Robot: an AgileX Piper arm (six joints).
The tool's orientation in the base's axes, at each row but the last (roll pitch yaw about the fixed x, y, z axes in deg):
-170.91 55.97 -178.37
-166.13 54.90 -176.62
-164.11 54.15 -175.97
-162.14 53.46 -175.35
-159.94 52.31 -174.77
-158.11 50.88 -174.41
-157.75 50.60 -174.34
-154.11 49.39 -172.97
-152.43 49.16 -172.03
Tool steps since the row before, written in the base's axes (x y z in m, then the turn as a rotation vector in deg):
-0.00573 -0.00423 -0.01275 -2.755 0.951 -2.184
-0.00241 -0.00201 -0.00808 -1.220 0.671 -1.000
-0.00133 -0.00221 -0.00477 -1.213 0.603 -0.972
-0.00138 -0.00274 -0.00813 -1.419 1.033 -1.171
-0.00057 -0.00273 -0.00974 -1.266 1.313 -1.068
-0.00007 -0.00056 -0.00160 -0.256 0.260 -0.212
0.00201 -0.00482 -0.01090 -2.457 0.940 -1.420
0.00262 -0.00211 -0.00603 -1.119 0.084 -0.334
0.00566 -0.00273 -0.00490 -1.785 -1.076 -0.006
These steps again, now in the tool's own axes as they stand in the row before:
0.01384 -0.00365 0.00290 3.336 0.852 -1.187
0.00806 -0.00119 0.00295 1.496 0.627 -0.556
0.00473 -0.00159 0.00211 1.472 0.557 -0.551
0.00748 -0.00140 0.00419 1.733 0.975 -0.705
0.00821 -0.00068 0.00590 1.543 1.251 -0.723
0.00132 -0.00017 0.00105 0.309 0.247 -0.147
0.00745 -0.00156 0.00939 2.590 0.743 -1.294
0.00305 0.00032 0.00618 0.970 -0.072 -0.652
0.00029 0.00022 0.00796 1.258 -1.395 -0.903

